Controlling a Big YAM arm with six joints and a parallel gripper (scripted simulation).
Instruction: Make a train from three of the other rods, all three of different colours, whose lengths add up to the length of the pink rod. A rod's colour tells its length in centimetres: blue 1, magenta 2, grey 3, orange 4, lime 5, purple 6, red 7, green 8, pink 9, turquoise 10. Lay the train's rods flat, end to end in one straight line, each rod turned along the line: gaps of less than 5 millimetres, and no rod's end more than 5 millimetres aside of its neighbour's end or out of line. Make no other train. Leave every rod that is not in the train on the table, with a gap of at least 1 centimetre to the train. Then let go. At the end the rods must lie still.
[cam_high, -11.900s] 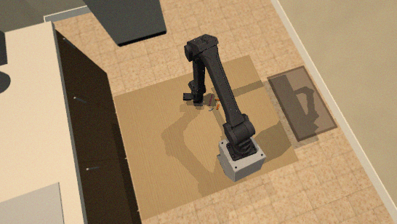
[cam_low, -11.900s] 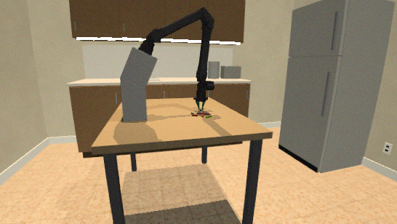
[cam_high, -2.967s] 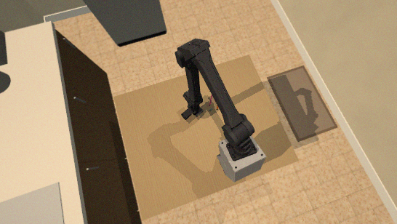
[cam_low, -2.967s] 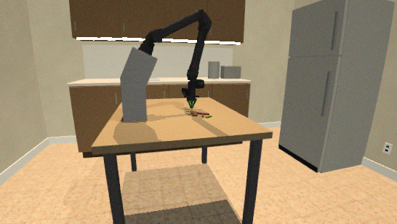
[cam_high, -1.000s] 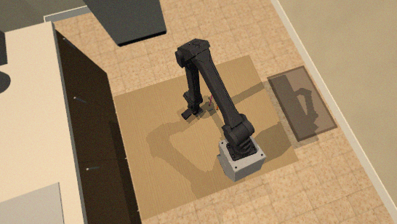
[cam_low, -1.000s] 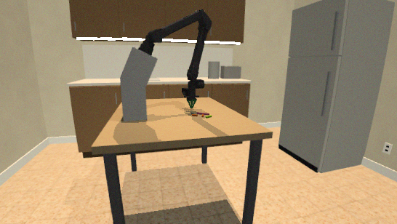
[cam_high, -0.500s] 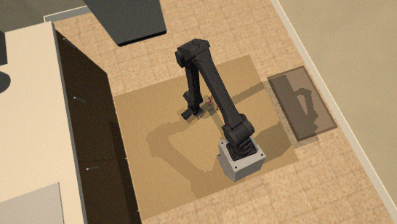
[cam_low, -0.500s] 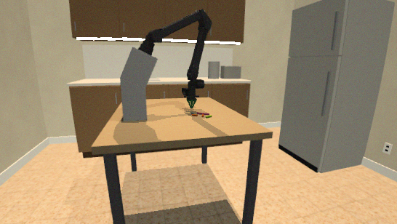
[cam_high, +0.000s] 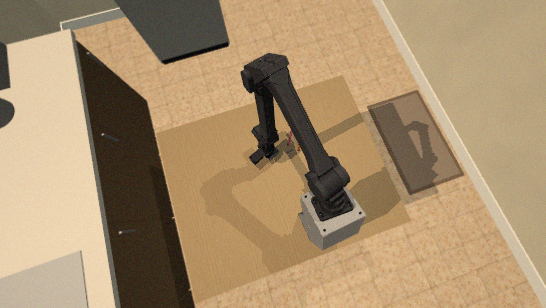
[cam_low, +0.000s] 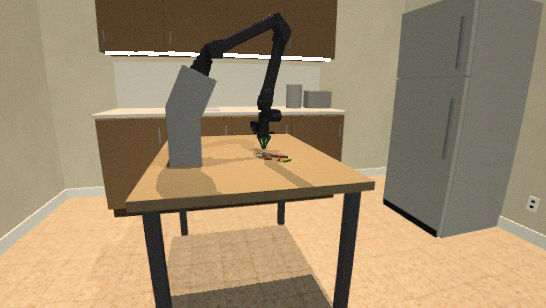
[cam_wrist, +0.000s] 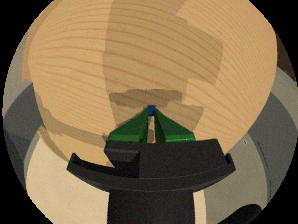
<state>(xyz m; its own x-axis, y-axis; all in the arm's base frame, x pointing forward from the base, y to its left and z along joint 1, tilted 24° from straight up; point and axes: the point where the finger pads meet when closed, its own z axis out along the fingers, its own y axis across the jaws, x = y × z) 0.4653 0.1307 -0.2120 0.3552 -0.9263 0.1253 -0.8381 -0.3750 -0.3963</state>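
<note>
Right now my hand is 2 cm past the grey rod, 12 cm to the left of it and 2 cm above it. From my hand the other things lie so: lime rod 7 cm ahead, 23 cm to the right, 2 cm below; then blue rod right at my hand; then pink rod 5 cm ahead, 14 cm to the right, 2 cm below.
</note>
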